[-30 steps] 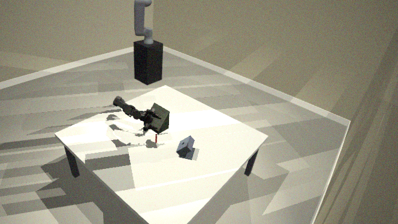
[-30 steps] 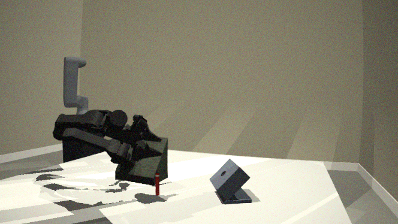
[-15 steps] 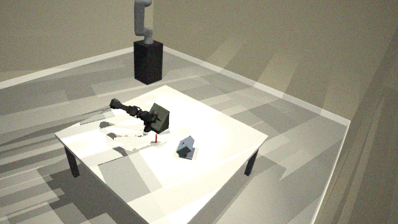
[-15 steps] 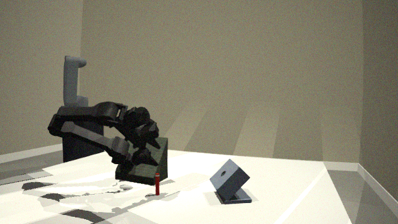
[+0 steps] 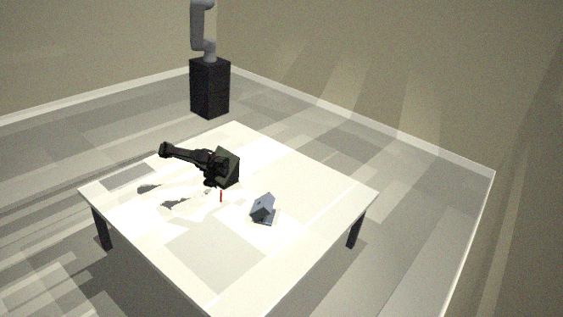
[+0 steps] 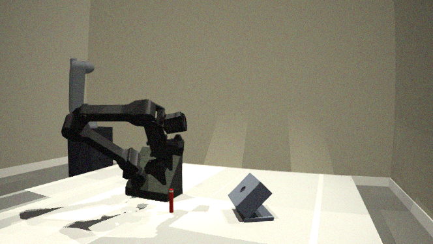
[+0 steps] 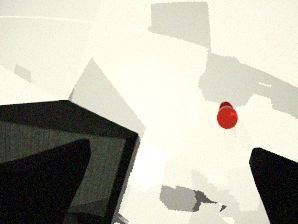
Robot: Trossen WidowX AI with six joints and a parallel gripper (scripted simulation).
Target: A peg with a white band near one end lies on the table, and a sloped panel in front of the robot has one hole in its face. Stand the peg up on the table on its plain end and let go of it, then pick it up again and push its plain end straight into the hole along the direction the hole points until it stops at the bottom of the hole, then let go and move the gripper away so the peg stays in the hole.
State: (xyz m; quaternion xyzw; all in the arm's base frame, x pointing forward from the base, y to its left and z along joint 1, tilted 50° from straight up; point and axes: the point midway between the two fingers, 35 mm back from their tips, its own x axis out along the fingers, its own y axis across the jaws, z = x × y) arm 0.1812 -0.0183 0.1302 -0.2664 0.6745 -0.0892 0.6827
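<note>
My gripper tip is 60 mm above the peg, 20 mm to the left of it and 20 mm short of it. From my gripper tip the other things lie so: flat base plate 280 mm ahead, 110 mm below, 60 mm to the left; then sloped panel 260 mm ahead, 60 mm to the left, 40 mm below.
</note>
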